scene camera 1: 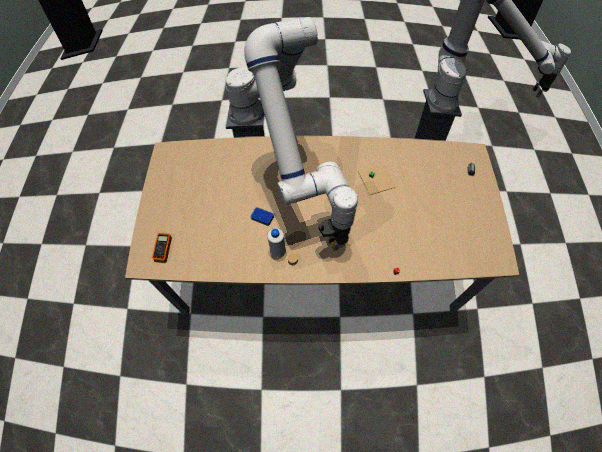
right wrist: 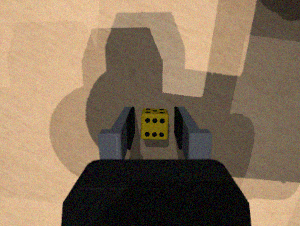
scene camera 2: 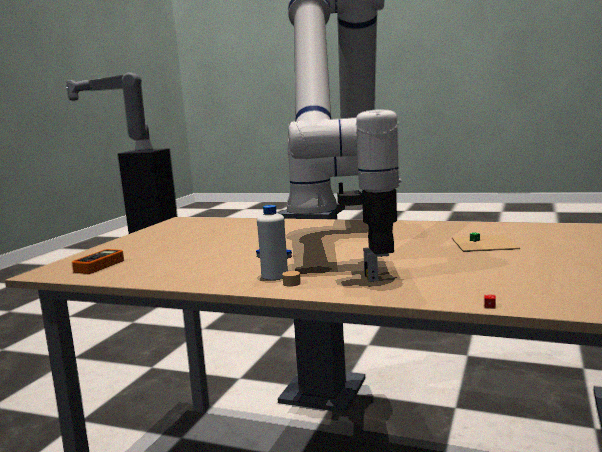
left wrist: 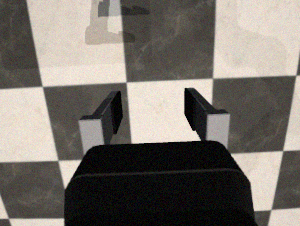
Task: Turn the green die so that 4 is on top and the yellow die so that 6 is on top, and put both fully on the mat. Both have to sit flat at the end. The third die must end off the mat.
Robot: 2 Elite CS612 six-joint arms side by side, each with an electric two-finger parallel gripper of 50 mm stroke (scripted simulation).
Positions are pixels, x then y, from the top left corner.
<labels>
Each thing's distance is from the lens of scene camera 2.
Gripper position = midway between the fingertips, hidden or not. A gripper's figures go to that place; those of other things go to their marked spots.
my right gripper (scene camera 2: 371, 278): 1.32 m
multimeter (scene camera 2: 108, 257): 1.63 m
</labels>
